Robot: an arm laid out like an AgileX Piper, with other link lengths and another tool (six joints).
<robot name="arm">
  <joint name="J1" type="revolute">
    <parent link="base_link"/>
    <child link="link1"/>
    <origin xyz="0 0 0.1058"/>
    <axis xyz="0 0 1"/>
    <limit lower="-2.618" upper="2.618"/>
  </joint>
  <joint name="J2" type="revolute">
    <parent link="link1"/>
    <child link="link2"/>
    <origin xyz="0 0 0" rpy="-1.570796 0 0"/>
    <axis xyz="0 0 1"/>
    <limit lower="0" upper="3.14"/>
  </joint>
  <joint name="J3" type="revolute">
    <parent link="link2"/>
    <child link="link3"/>
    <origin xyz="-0.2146 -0.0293 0"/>
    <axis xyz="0 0 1"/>
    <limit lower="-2.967" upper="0"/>
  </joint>
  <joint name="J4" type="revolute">
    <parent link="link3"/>
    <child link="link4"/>
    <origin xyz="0.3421 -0.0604 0" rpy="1.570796 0 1.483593"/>
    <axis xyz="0 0 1"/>
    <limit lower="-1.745" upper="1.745"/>
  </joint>
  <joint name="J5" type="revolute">
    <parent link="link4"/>
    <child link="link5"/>
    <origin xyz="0 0 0" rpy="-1.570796 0 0"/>
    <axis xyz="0 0 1"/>
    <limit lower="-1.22" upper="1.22"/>
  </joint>
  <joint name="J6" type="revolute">
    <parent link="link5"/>
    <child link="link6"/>
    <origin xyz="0 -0.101 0" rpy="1.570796 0 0"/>
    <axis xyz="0 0 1"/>
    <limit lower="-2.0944" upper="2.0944"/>
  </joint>
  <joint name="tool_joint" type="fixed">
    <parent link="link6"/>
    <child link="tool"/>
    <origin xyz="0.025 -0.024 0.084" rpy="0.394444 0 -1.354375"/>
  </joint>
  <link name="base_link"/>
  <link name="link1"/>
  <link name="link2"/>
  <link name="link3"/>
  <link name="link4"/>
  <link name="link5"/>
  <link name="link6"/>
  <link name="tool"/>
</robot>
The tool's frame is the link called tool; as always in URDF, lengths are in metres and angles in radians.
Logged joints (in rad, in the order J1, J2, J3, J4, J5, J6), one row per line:
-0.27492 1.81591 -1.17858 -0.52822 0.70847 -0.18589
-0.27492 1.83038 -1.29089 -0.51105 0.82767 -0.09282
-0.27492 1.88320 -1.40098 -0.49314 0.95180 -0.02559
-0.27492 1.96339 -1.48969 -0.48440 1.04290 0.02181
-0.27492 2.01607 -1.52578 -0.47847 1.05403 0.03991
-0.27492 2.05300 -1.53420 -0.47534 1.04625 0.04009
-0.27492 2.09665 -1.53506 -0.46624 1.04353 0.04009
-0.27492 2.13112 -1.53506 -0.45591 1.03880 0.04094
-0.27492 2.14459 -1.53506 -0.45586 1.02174 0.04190
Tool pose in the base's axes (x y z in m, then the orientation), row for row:
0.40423 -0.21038 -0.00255 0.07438 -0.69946 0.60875 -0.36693
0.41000 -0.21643 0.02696 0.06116 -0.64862 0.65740 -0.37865
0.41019 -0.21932 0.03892 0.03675 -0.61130 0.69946 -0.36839
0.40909 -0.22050 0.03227 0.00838 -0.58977 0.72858 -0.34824
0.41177 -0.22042 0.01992 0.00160 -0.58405 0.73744 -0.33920
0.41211 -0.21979 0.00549 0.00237 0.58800 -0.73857 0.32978
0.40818 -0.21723 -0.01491 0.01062 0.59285 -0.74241 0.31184
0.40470 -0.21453 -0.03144 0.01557 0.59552 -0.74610 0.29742
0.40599 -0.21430 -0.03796 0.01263 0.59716 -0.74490 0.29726
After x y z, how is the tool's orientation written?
As a quaternion, w x y z.
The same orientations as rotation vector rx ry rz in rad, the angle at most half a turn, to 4 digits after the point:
-2.0991 1.8269 -1.1012
-1.9620 1.9885 -1.1454
-1.8768 2.1475 -1.1310
-1.8430 2.2768 -1.0882
-1.8330 2.3144 -1.0645
1.8445 -2.3168 1.0345
1.8500 -2.3167 0.9731
1.8526 -2.3210 0.9252
1.8611 -2.3215 0.9264

